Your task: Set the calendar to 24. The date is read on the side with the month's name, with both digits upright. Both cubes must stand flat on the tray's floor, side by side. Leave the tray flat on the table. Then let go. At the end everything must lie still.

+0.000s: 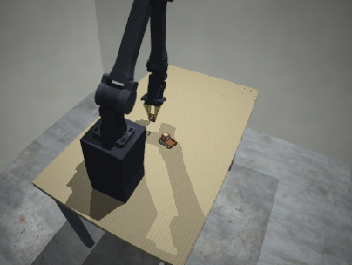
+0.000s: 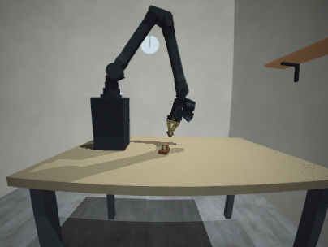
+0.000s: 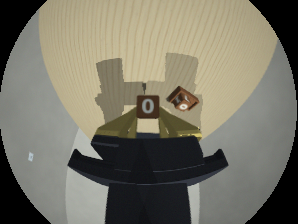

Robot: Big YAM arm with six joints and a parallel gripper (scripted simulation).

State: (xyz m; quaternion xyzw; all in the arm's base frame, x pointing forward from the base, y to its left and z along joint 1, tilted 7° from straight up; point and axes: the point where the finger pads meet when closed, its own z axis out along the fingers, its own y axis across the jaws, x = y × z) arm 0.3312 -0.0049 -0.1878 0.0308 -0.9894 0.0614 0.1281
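Now: hand 5 cm past the brown tray, 10 cm to the left of it and 9 cm above it. Also, from my hand: brown digit cube (1 cm below).
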